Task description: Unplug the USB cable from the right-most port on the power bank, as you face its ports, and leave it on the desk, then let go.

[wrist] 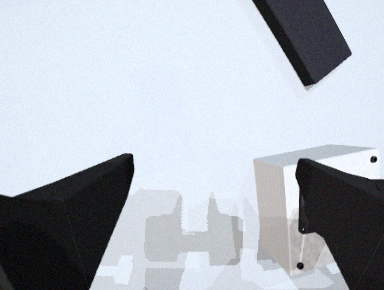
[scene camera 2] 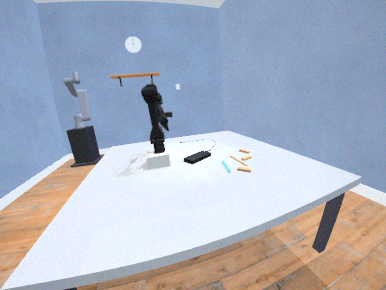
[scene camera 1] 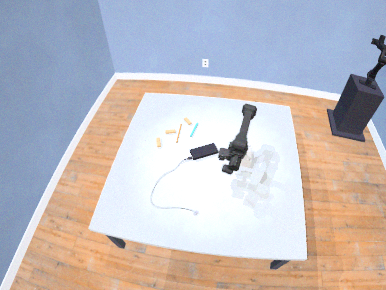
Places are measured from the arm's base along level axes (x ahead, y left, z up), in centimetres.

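Where they show: gripper, fingertip midpoint: (wrist: 215, 164) (scene camera 2: 168, 130) (scene camera 1: 225, 162); arm's base, origin of the base link: (scene camera 2: 159, 151).
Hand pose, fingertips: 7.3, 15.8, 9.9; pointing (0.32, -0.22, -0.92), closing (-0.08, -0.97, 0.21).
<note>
Each offset is from my fingertips to the top centre of the thing, as dx, dy, dz. "pt": to the spot under its first point. Level surfaces: height alone.
A black power bank {+16.7, -17.8, -14.9} (scene camera 1: 204, 151) (scene camera 2: 197, 157) (wrist: 312, 40) lies flat on the white desk {dz -17.1} (scene camera 1: 125, 210) (scene camera 2: 150, 225). A thin pale cable (scene camera 1: 152, 192) (scene camera 2: 215, 145) curves over the desk. Its dark plug {pt +24.8, -9.4, -15.8} (scene camera 1: 189, 158) is at the power bank's left end in scene camera 1, near the lower corner; the ports are too small to make out. The cable's other end {pt +11.3, +28.4, -16.1} (scene camera 1: 195, 213) lies on the desk. My gripper (scene camera 1: 224, 161) (scene camera 2: 168, 121) (wrist: 215, 164) is open and empty, raised above the desk, to the right of the power bank in scene camera 1. The cable does not show in the wrist view.
A pale block (scene camera 2: 159, 160) (wrist: 272, 215) is at the arm's base. Beyond the power bank in scene camera 1 lie wooden blocks {+50.1, -18.6, -15.6} (scene camera 1: 158, 142) {+45.0, -30.6, -15.7} (scene camera 1: 170, 132) {+35.3, -44.1, -15.7} (scene camera 1: 187, 121), an orange stick {+38.4, -31.2, -16.4} (scene camera 1: 179, 133) and a cyan stick {+28.3, -36.7, -16.2} (scene camera 1: 194, 130).
</note>
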